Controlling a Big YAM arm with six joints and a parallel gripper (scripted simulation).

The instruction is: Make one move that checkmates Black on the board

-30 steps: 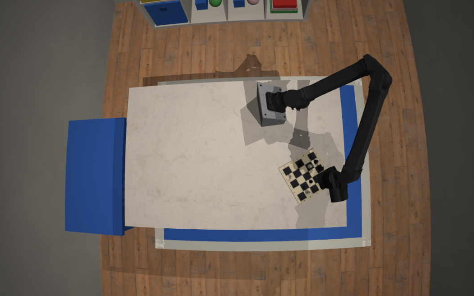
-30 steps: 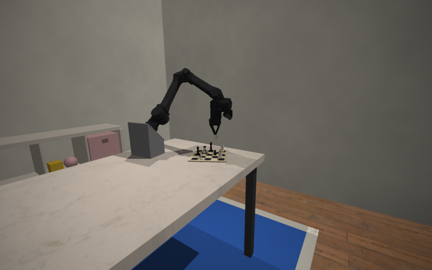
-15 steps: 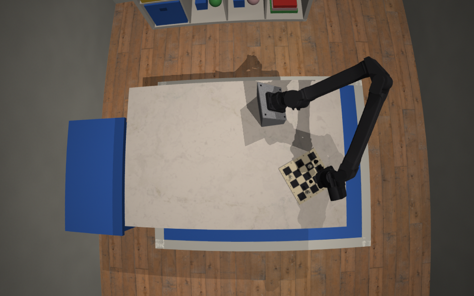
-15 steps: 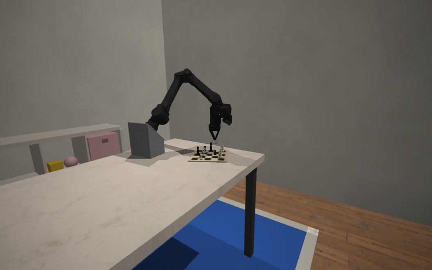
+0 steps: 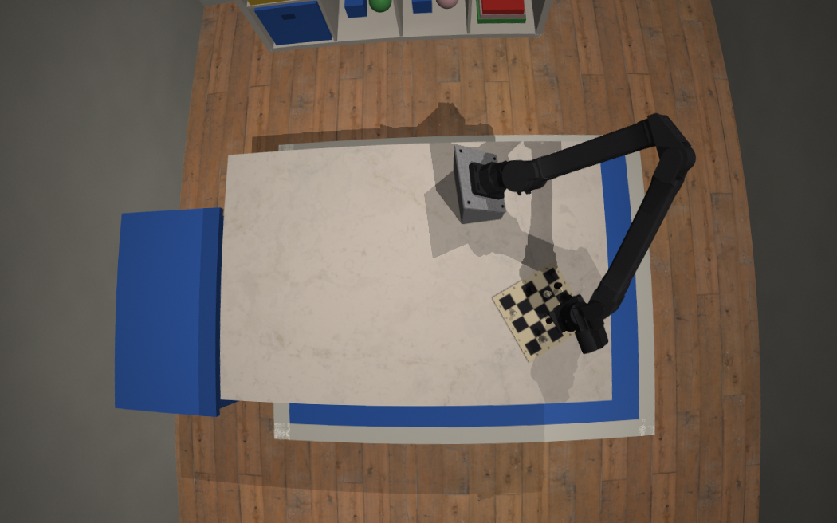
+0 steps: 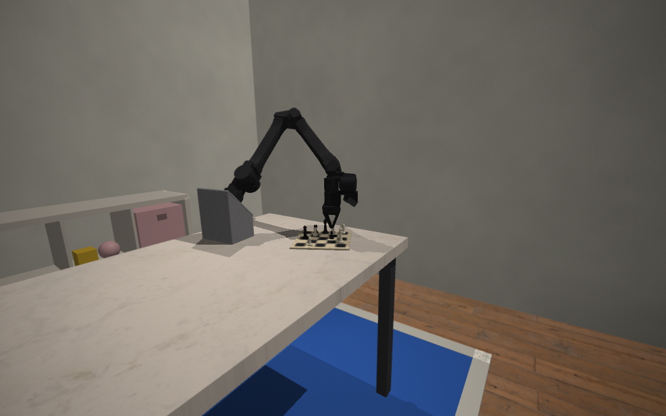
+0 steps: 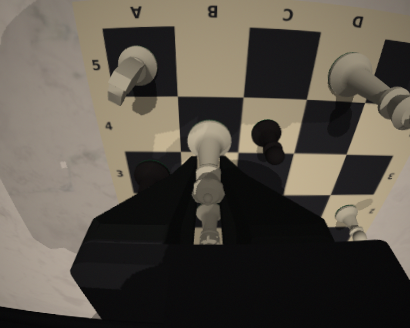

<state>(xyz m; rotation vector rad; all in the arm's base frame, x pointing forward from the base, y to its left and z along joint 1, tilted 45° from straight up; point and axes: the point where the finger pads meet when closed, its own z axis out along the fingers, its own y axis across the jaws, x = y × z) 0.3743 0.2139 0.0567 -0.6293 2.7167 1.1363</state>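
Now: hand 2 cm short of the black pawn, 3 cm to the left of it and 3 cm above it. The rest, counted from my hand: white rook: 1 cm below; then tall black piece: 5 cm behind, 2 cm to the left, 1 cm below; then small chessboard: 1 cm behind, 5 cm to the right, 5 cm below.
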